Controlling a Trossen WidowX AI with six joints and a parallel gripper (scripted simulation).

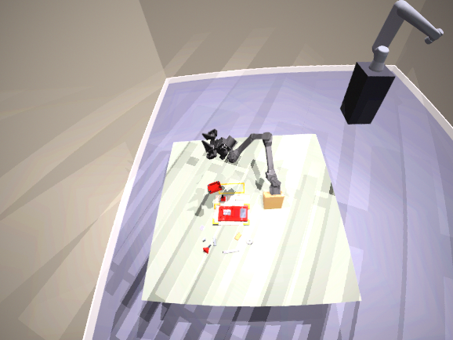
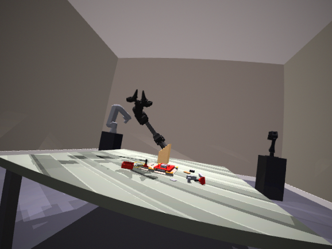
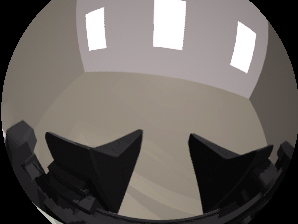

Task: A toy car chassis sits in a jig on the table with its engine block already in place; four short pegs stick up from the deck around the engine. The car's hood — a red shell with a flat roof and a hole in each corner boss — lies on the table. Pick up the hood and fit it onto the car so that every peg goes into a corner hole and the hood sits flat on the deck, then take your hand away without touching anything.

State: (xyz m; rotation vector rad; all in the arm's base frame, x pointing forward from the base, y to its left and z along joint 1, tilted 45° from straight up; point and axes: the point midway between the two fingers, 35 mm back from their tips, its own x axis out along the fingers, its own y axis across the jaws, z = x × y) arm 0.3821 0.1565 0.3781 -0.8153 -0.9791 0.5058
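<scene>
Now: the red hood 520 mm below my gripper tip, 20 mm to the left of it and 10 mm ahead of it.
</scene>
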